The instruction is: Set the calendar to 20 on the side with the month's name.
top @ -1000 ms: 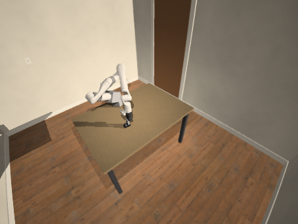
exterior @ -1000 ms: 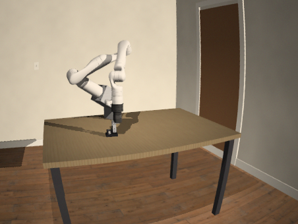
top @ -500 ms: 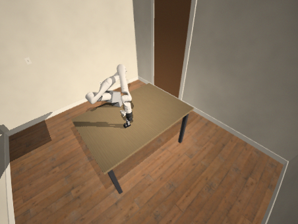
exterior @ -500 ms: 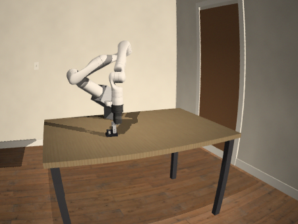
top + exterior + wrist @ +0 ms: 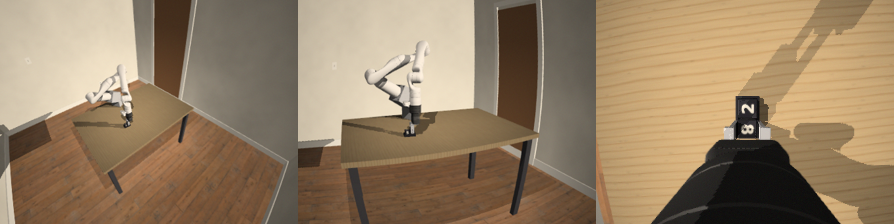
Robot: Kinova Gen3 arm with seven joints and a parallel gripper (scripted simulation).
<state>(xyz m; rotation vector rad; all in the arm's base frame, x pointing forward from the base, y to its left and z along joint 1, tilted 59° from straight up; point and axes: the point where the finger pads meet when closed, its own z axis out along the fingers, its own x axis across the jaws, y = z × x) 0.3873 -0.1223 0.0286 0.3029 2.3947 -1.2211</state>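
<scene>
My hand is 1 cm above the dark cube. The rest, counted from my hand: dark tray 1 cm behind, 1 cm to the right, 3 cm below.
</scene>
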